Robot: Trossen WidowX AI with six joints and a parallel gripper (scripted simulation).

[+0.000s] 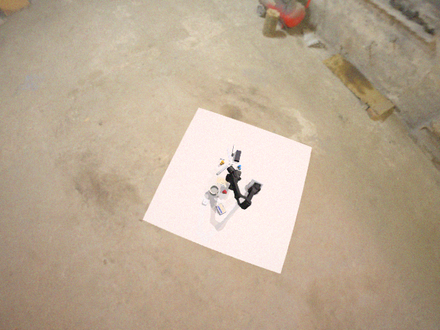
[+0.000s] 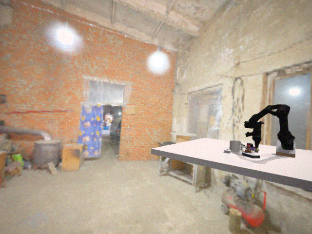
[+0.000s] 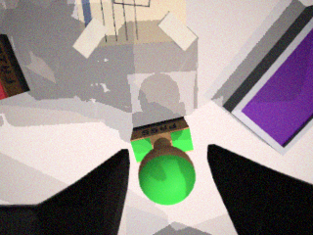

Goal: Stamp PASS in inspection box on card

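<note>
Now: gripper tip 20 mm above the pass stamp. The rest, counted from my gripper tip: purple ink pad 30 mm ahead, 100 mm to the right, 30 mm below; then cream card 110 mm ahead, 20 mm to the left, 40 mm below; then red stamp 50 mm ahead, 110 mm to the left, 20 mm below.
</note>
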